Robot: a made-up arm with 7 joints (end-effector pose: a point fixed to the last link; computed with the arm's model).
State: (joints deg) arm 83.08 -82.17 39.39 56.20 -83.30 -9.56 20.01
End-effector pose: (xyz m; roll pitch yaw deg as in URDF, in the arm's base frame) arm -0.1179 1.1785 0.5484 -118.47 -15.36 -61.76
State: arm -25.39 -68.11 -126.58 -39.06 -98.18 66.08 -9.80
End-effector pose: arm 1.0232 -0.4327 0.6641 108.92 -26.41 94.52
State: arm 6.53 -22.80 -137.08 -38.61 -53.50 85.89 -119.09
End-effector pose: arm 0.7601 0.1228 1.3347 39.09 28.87 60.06
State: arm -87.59 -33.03 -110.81 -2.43 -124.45 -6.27 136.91
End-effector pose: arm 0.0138 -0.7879 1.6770 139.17 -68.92 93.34
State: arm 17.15 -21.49 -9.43 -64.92 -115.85 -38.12 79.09
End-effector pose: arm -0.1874 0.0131 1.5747 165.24 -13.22 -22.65
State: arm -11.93 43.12 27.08 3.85 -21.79 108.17 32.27
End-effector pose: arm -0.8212 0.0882 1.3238 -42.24 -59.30 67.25
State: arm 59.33 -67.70 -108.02 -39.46 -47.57 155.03 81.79
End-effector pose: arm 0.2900 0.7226 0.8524 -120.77 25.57 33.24
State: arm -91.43 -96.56 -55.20 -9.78 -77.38 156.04 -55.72
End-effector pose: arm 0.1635 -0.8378 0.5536 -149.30 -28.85 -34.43
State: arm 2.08 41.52 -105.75 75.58 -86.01 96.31 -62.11
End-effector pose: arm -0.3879 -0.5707 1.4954 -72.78 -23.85 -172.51
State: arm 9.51 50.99 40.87 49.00 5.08 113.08 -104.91
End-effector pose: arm -0.7093 -0.0855 1.4537 52.05 -43.19 -79.21
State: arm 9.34 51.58 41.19 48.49 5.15 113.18 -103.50
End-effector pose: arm -0.7189 -0.0875 1.4439 52.91 -43.89 -78.22
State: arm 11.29 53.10 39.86 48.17 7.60 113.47 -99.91
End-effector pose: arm -0.7235 -0.1260 1.4282 52.67 -44.80 -71.53
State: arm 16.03 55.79 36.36 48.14 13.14 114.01 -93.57
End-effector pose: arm -0.7135 -0.2124 1.4045 51.28 -45.91 -57.51
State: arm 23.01 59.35 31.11 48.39 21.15 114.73 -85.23
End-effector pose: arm -0.6755 -0.3339 1.3730 49.64 -47.15 -37.94
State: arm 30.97 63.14 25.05 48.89 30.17 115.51 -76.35
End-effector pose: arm -0.6043 -0.4611 1.3373 48.64 -48.66 -16.53
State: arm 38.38 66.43 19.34 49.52 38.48 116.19 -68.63
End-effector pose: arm -0.5150 -0.5637 1.3044 48.40 -50.41 2.63
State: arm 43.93 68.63 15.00 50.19 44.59 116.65 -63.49
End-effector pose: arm -0.4353 -0.6271 1.2817 48.61 -51.73 16.16
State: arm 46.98 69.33 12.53 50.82 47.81 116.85 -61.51
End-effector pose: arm -0.3847 -0.6534 1.2760 48.98 -51.62 22.56
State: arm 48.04 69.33 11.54 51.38 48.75 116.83 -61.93
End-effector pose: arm -0.3649 -0.6597 1.2778 49.60 -50.56 23.21
